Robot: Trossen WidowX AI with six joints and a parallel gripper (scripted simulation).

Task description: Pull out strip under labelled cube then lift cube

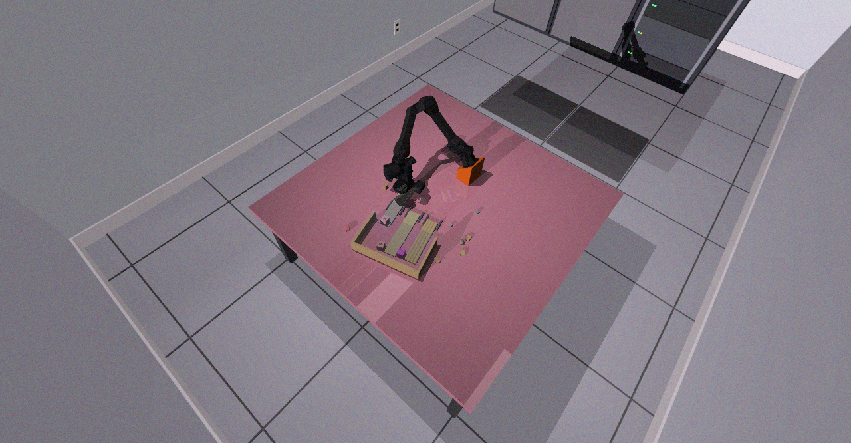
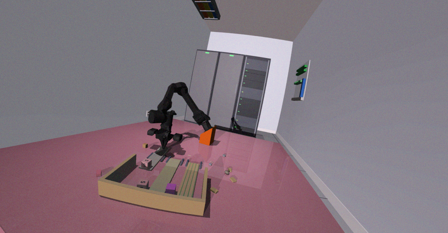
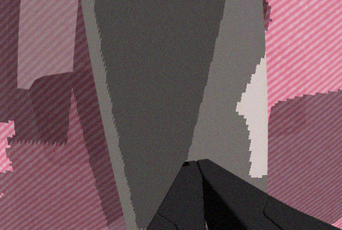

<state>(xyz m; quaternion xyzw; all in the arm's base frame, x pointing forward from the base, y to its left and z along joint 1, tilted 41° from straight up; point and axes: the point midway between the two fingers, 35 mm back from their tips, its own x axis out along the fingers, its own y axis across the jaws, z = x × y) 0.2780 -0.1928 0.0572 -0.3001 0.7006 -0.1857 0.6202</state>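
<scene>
Right now the pale strip is 90 mm ahead of my gripper tip and 20 mm to the left of it.
</scene>
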